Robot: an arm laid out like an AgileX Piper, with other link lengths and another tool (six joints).
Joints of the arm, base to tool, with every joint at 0 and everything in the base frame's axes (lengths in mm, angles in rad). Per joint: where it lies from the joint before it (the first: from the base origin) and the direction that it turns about. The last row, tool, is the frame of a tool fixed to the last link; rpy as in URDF.
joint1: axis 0 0 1 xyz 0 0 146.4
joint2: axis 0 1 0 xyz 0 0 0
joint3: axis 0 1 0 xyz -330.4 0 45.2
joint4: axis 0.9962 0 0.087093 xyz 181 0 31.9
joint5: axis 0 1 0 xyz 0 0 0
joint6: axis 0.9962 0 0.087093 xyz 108.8 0 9.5
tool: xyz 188.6 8 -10.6 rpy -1.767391 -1.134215 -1.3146
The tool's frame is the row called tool.
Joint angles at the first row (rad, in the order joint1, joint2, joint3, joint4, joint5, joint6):
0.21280 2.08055 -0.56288 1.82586 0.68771 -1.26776
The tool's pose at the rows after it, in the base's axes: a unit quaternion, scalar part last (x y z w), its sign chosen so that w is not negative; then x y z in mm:
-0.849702, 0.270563, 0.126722, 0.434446, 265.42, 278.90, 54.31
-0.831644, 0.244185, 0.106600, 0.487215, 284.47, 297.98, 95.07
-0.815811, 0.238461, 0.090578, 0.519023, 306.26, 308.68, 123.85
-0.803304, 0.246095, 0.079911, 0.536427, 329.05, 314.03, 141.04
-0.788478, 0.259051, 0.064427, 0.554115, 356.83, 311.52, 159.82
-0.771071, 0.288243, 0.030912, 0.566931, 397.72, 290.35, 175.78
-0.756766, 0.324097, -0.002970, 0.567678, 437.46, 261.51, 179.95
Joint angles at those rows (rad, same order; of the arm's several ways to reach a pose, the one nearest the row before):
0.21185 2.04362 -0.59611 1.82479 0.77244 -1.26494
0.21112 2.00157 -0.65511 1.82172 0.85021 -1.23672
0.21111 1.98063 -0.73029 1.81762 0.87973 -1.17297
0.20989 1.98061 -0.80912 1.81125 0.87998 -1.09753
0.18736 1.98061 -0.89072 1.79914 0.87998 -1.02045
0.12910 1.98163 -0.96990 1.79651 0.86015 -0.95840
0.07080 1.99754 -1.03903 1.79647 0.81987 -0.91218

